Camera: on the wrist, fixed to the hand. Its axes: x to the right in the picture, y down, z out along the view.
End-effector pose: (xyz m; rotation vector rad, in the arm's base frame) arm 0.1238 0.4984 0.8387 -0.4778 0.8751 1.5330
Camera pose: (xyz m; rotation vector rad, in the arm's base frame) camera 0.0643 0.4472 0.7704 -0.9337 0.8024 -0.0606
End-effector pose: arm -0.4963 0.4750 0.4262 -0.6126 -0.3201 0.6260
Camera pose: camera -0.4508 0.4767 0.3326 -0.0638 -0.1201 -0.8287
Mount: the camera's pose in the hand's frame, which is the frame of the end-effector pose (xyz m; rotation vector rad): 0.0270 0.0388 -0.0927 0.3599 0.4810 -1.4351
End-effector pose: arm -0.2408 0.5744 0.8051 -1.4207 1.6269 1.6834
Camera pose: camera -0.2488 0.4717 0.8196 -2.0344 0.5513 0.2301
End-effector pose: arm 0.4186 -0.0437 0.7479 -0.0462 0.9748 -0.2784
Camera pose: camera 0.3649 -0.0052 0.6675 -0.3656 1.2083 -1.8424
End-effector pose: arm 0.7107 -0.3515 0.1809 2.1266 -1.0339 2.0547
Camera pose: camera 0.6087 -0.3531 0.2014 1.4129 0.7927 1.6914
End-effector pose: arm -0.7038 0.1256 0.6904 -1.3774 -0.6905 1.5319
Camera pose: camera -0.6232 0.1181 0.6250 -0.5765 -0.7507 0.1392
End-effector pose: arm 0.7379 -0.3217 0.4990 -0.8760 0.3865 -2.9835
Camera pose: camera 0.6633 -0.3398 0.4288 0.1667 0.5733 1.7695
